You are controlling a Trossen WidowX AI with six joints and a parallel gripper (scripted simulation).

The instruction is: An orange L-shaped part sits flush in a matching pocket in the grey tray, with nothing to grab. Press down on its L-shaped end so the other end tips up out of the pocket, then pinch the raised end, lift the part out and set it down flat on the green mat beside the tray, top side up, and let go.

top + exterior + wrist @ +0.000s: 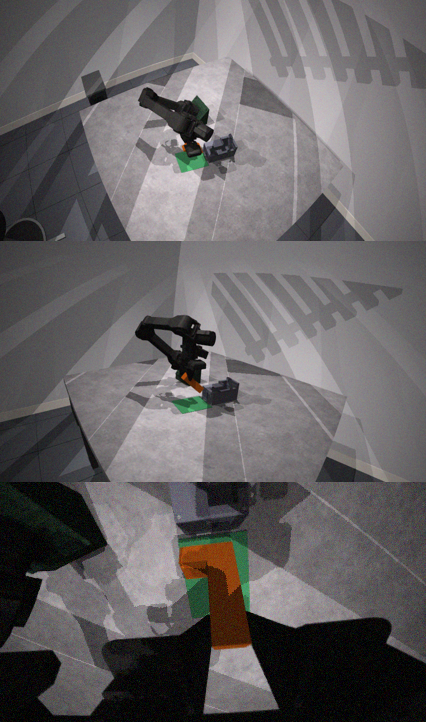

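The green mat is 2 cm to the left of my gripper tip and 14 cm below it. Also, from my gripper tip: orange L-shaped part (4 cm to the left, 3 cm below).
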